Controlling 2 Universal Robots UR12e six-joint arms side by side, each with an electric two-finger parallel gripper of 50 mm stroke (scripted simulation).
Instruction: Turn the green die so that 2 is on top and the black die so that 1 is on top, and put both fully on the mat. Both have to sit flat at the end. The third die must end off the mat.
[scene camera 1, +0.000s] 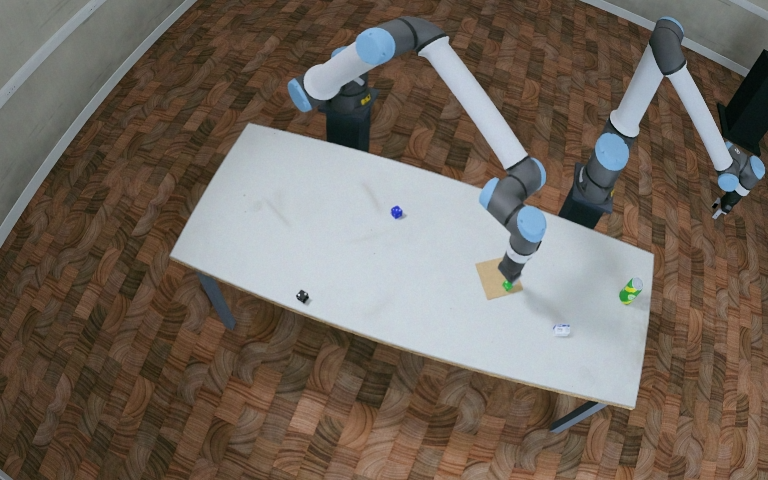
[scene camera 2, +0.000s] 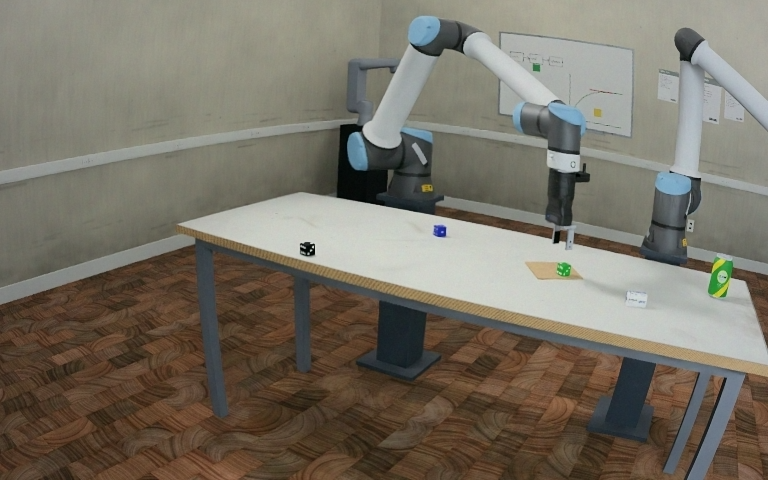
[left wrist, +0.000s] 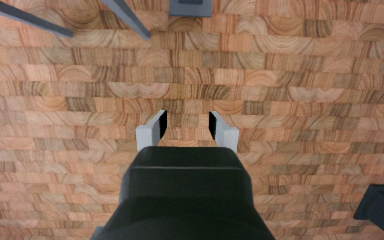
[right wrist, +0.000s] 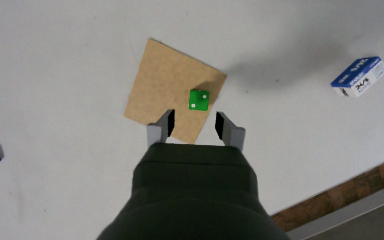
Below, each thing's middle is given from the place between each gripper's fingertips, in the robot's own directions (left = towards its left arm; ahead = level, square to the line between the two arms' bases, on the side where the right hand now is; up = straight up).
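The tan mat (scene camera 1: 491, 279) is my reference for both hands, and my left gripper is 92 cm to the left of the mat, 59 cm short of it and 18 cm above it. My right hand (scene camera 2: 561, 246) is 100 mm above the mat, 40 mm past it and 20 mm to the left of it.
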